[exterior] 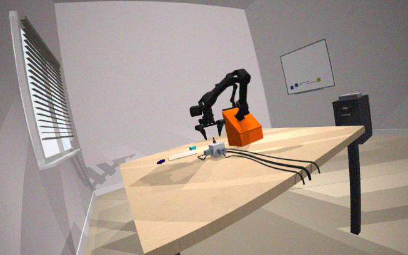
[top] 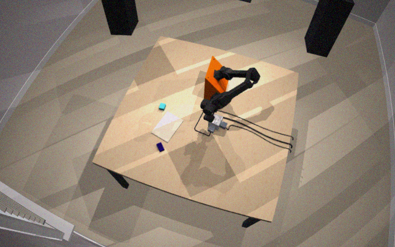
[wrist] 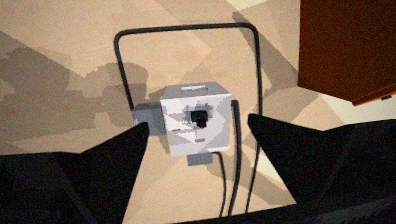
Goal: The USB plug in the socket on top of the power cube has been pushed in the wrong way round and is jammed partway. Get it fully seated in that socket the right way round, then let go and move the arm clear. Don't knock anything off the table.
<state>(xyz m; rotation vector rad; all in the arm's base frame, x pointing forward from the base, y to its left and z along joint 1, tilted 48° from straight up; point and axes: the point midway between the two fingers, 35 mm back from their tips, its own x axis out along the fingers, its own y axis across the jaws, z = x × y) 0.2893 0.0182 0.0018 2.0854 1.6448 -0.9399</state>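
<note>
Right now the dark USB plug is 2 cm below my gripper tip. Round my gripper tip: pale flat sheet (8 cm ahead, 30 cm to the right, 10 cm below); then teal block (7 cm behind, 37 cm to the right, 9 cm below); then dark blue block (24 cm ahead, 32 cm to the right, 10 cm below).
</note>
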